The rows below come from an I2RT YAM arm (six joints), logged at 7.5 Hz.
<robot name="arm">
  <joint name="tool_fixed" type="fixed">
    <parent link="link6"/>
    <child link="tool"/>
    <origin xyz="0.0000 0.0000 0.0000" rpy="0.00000 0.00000 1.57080"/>
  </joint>
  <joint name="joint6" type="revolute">
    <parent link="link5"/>
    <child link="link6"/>
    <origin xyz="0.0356 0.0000 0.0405" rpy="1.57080 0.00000 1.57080"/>
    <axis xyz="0 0 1"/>
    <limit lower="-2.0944" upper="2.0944"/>
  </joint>
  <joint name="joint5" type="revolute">
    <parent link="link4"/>
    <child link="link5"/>
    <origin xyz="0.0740 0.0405 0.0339" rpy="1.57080 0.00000 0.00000"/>
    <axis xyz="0 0 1"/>
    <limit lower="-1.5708" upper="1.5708"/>
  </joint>
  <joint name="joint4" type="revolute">
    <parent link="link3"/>
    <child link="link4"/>
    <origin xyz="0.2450 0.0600 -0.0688"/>
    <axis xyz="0 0 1"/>
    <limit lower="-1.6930" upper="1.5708"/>
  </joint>
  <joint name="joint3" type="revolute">
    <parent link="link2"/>
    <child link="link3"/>
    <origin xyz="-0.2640 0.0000 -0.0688" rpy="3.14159 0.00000 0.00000"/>
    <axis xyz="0 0 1"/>
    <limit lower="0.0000" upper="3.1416"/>
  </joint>
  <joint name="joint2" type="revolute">
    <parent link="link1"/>
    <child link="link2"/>
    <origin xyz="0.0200 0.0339 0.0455" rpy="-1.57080 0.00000 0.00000"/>
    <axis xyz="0 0 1"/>
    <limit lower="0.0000" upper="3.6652"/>
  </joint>
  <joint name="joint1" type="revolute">
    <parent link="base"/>
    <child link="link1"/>
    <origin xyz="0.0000 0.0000 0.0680"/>
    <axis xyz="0 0 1"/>
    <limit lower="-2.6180" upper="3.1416"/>
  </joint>
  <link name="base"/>
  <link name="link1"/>
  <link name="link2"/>
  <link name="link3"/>
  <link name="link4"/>
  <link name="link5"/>
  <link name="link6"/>
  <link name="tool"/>
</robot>
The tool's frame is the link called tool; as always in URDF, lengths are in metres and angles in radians.
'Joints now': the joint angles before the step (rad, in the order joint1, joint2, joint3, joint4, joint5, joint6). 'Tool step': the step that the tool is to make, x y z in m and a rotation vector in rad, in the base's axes. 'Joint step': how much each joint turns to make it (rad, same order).
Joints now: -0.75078 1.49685 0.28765 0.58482 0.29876 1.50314
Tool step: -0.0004 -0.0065 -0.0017 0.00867 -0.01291 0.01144
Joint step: -0.02722 0.02815 0.01068 0.02369 -0.04028 -0.01056
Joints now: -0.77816 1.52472 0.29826 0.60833 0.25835 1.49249
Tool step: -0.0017 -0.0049 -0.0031 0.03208 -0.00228 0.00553
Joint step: -0.02541 0.02068 0.01193 -0.01279 -0.03924 0.00140
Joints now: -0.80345 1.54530 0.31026 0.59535 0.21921 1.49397
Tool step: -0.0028 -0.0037 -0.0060 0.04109 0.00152 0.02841
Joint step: -0.02818 0.02980 0.00482 -0.00356 -0.06134 -0.01323
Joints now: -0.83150 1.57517 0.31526 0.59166 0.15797 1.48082
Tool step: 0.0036 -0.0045 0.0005 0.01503 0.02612 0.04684
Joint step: -0.00668 0.01172 0.03104 -0.04224 -0.03580 -0.04125
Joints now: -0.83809 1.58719 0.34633 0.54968 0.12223 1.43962
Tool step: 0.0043 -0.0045 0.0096 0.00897 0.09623 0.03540
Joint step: 0.00345 -0.03695 0.06293 -0.16175 0.01926 -0.07080
